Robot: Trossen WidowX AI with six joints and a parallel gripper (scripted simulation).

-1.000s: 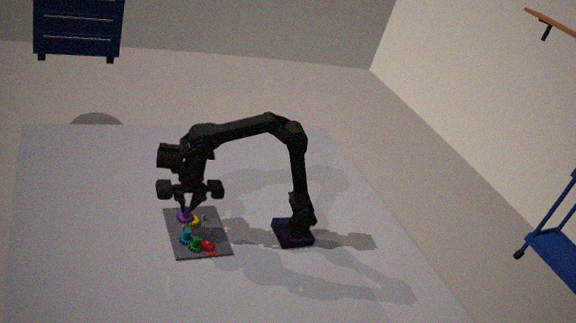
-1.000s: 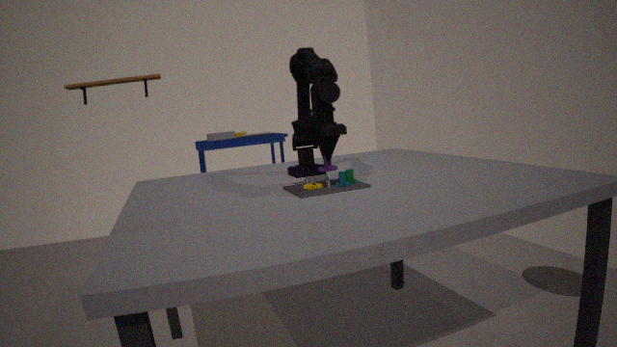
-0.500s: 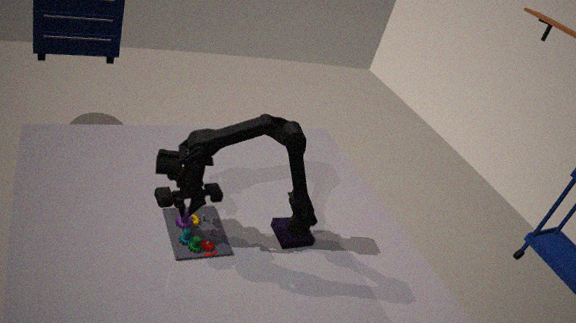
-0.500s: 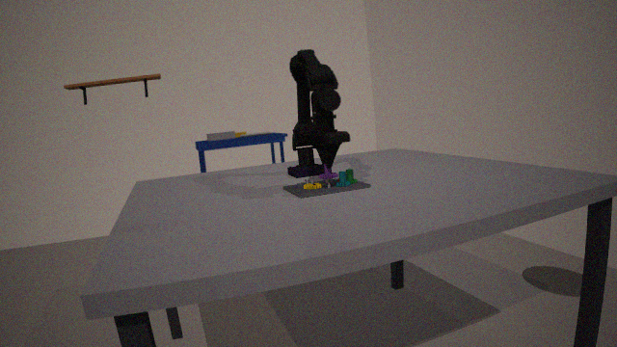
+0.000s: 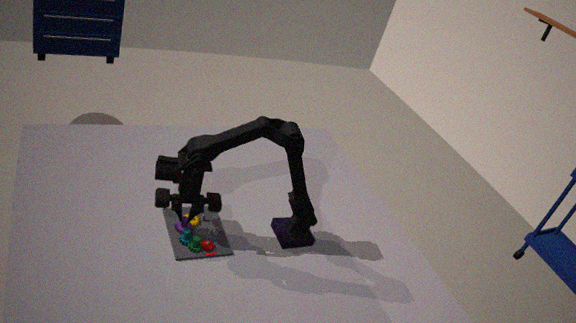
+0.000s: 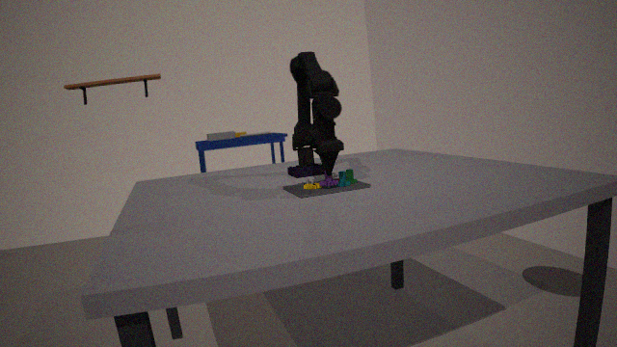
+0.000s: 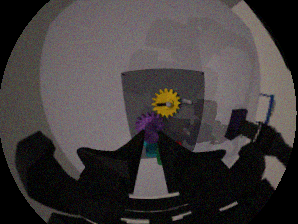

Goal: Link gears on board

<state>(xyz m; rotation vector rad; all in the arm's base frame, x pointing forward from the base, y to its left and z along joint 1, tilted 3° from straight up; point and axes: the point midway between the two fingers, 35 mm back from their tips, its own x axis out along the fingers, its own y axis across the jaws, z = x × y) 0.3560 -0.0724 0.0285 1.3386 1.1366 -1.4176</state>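
Now: the teal gear 40 mm to the left of my gripper tip and 20 mm below it. Also, from my gripper tip: yellow gear 30 mm behind, 30 mm to the right, 30 mm below; green gear 20 mm behind, 80 mm to the left, 20 mm below; purple gear 10 mm below.
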